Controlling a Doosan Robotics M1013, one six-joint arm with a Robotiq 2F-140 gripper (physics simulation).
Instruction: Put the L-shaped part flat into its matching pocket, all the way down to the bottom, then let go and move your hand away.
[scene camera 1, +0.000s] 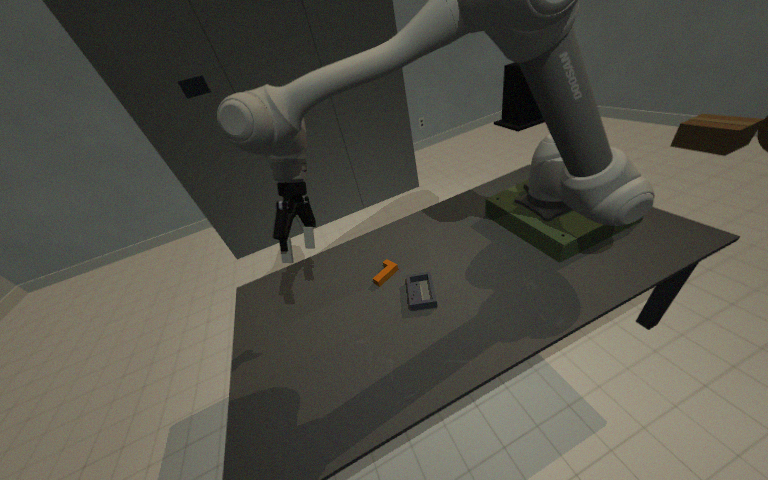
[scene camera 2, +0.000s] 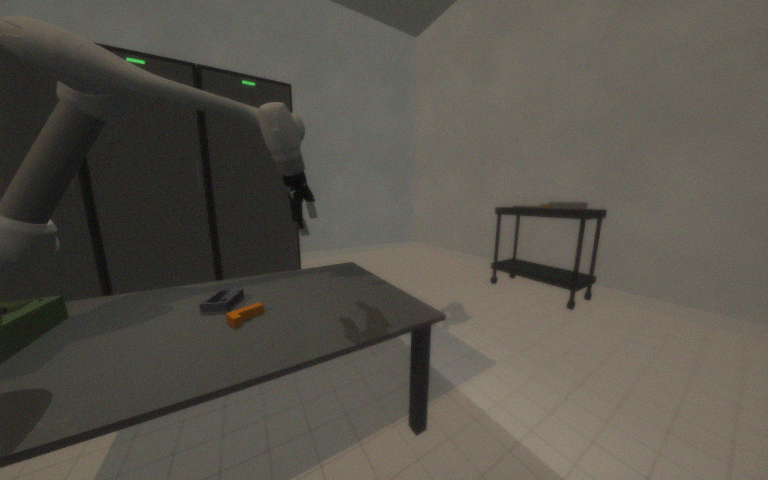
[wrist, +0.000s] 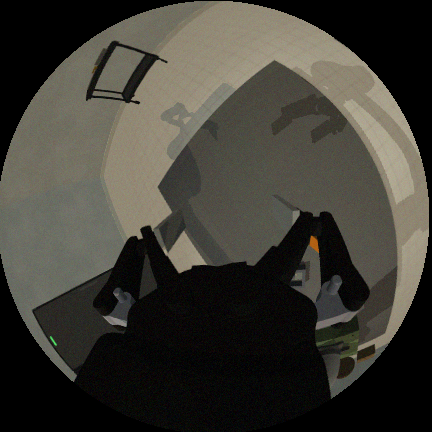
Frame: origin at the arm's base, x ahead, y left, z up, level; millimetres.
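Seen in the pictures: gripper, fingertip midpoint: (scene camera 1: 299, 254) (scene camera 2: 310, 226) (wrist: 226, 211); arm's base at its link origin: (scene camera 1: 548, 202) (wrist: 327, 349).
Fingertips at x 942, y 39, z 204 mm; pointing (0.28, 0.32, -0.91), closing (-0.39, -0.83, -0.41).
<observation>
Offsets run from my fingertips to a thing's top centre. Level surfaces: height alone.
The orange L-shaped part @(235 mm back, 93 mm right, 264 mm down) (scene camera 1: 385, 273) (scene camera 2: 246, 313) (wrist: 314, 243) lies flat on the table, beside the pocket tray and apart from it. In the wrist view a finger hides most of it. The small dark grey tray @(327 mm back, 68 mm left, 258 mm down) (scene camera 1: 414, 295) (scene camera 2: 214, 307) with the recessed pocket stands on the table; the wrist view shows part of it between the dark finger links. My gripper (scene camera 1: 298, 247) (scene camera 2: 307, 219) (wrist: 226, 211) is open and empty, pointing down. It hangs well above the table's far left end in scene camera 1, to the left of the part and the tray.
The dark table @(294 mm down) (scene camera 1: 317, 345) (scene camera 2: 317, 339) (wrist: 240, 165) carries the arm's green base block (scene camera 1: 523, 229) (scene camera 2: 33, 323) at its other end. Tall dark cabinets (scene camera 1: 362, 113) (scene camera 2: 152, 169) stand behind. A black cart (scene camera 2: 549, 212) stands off by the wall.
</observation>
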